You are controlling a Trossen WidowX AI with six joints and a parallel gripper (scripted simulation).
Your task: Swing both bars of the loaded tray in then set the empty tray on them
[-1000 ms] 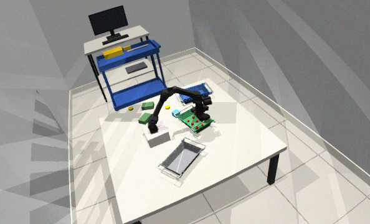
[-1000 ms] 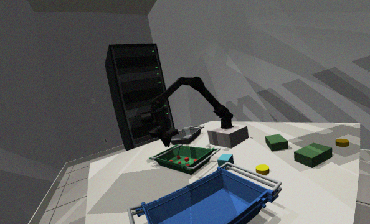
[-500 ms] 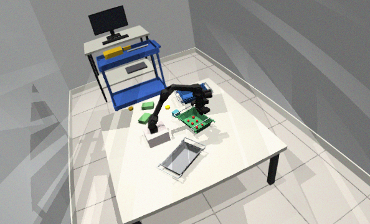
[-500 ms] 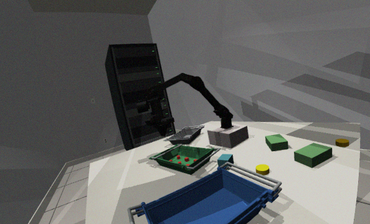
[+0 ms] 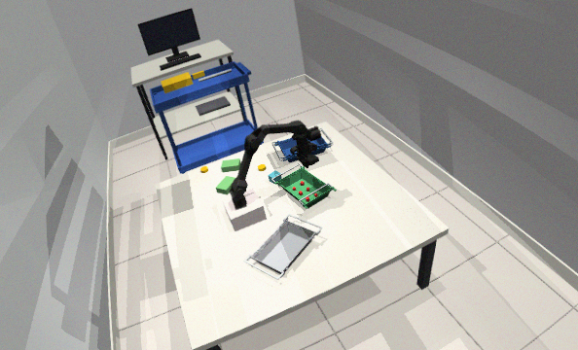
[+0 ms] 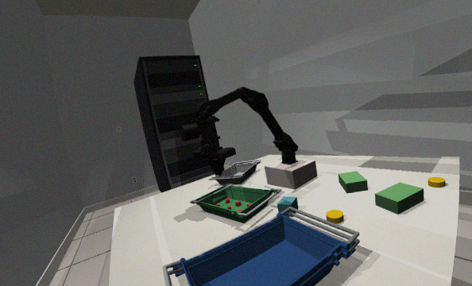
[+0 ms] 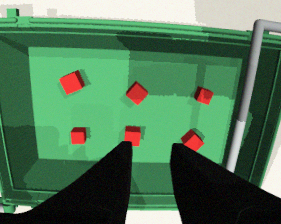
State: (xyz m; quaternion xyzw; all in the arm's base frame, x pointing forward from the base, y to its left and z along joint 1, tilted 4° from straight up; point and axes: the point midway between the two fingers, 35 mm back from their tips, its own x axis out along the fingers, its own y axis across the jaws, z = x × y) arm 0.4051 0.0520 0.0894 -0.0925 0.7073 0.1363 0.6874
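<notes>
The teal cube lies 16 cm behind my gripper tip, 19 cm to the left of it and 14 cm below it. The rest, counted from my gripper tip: grey tray 26 cm behind, 39 cm to the right, 12 cm below.
</notes>
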